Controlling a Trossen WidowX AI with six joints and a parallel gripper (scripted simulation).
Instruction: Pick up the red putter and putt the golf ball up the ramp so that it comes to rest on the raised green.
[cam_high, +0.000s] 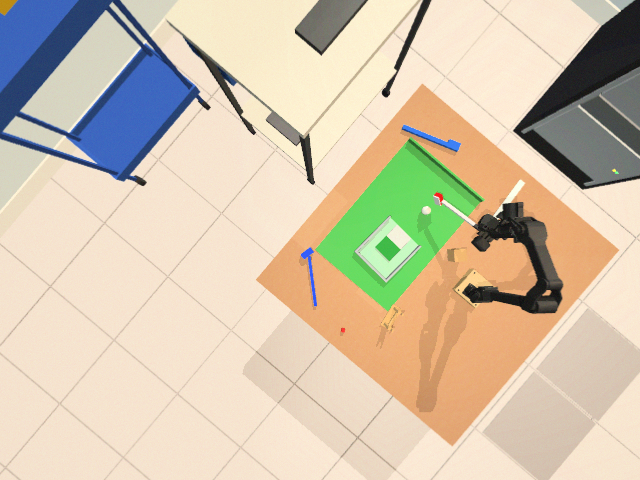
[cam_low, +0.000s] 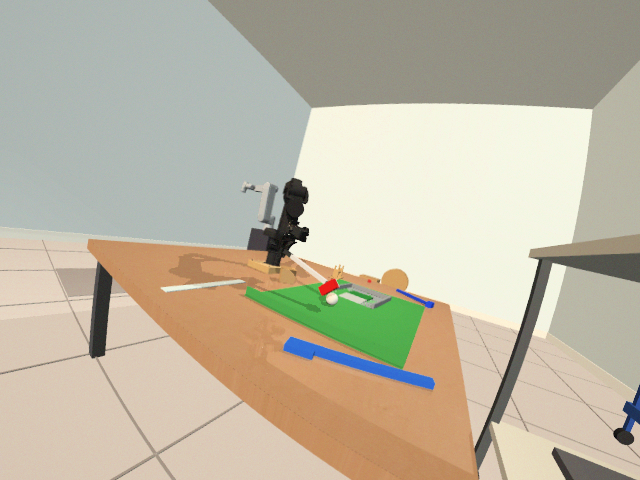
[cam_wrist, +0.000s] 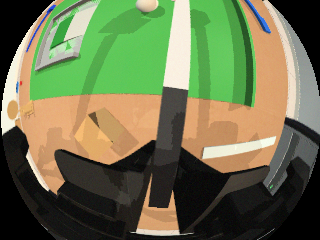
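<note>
The wooden block is 3 cm behind my gripper tip, 12 cm to the left of it and 8 cm below it. The rest, counted from my gripper tip: white strip: 9 cm behind, 24 cm to the right, 11 cm below; then red putter: 12 cm ahead, 1 cm to the right, 1 cm below; then white golf ball: 22 cm ahead, 3 cm to the left, 9 cm below.
</note>
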